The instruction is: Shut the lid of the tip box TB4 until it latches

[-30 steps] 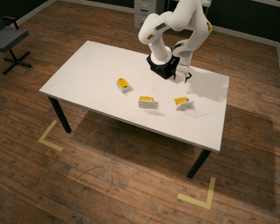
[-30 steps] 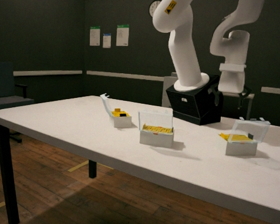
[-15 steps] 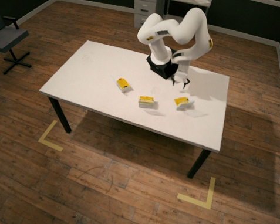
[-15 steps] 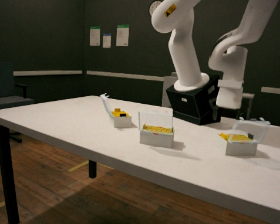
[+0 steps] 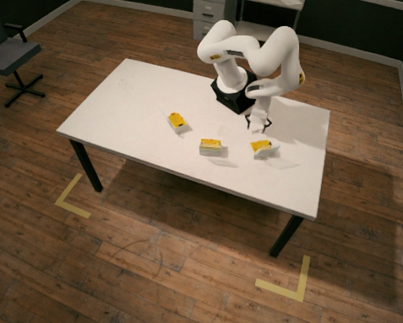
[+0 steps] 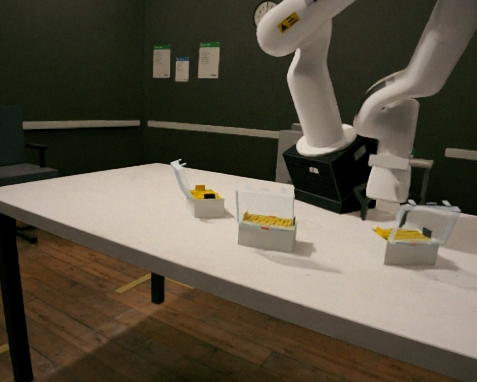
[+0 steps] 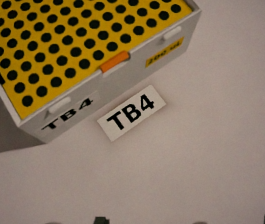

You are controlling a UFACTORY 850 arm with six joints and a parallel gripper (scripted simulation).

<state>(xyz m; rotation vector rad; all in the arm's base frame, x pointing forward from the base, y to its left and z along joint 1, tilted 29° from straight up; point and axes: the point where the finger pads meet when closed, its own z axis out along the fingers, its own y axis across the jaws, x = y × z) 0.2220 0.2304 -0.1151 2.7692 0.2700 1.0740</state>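
My hand is 170 mm short of the clear lid, 120 mm to the right of it and 60 mm below it.
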